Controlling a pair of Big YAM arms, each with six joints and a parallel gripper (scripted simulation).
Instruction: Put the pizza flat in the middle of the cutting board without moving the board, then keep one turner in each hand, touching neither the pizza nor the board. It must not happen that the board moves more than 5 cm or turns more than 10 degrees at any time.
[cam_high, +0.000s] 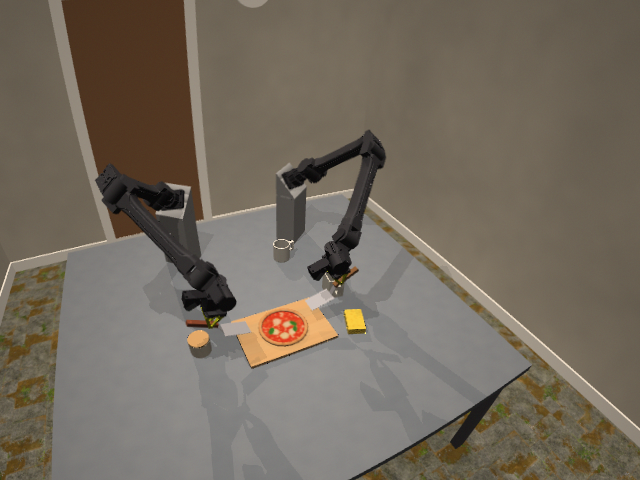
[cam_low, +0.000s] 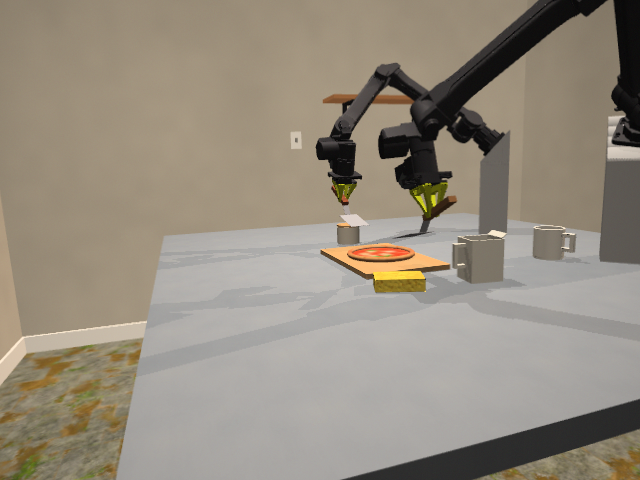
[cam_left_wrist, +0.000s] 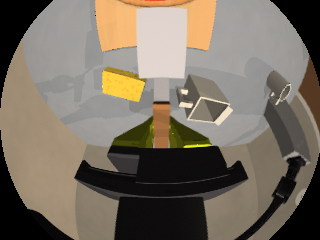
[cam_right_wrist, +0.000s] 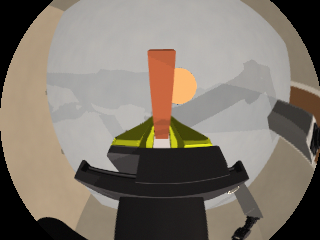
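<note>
Right now the lidded canister is 13 cm below my right hand, 5 cm to the right of it and 3 cm behind it. The rest, counted from my right hand: yellow sponge: 56 cm to the left, 15 cm below, 6 cm ahead; wooden cutting board: 28 cm to the left, 15 cm below, 1 cm behind; pizza: 28 cm to the left, 14 cm below, 2 cm behind.
Now: left hand 11 cm above the square mug, 10 cm past it and 3 cm to the right of it. Also, from my left hand: yellow sponge 14 cm below, 10 cm ahead, 3 cm to the left; then wooden cutting board 25 cm to the right, 15 cm below, 3 cm ahead; then pizza 25 cm to the right, 14 cm below, 2 cm ahead.
</note>
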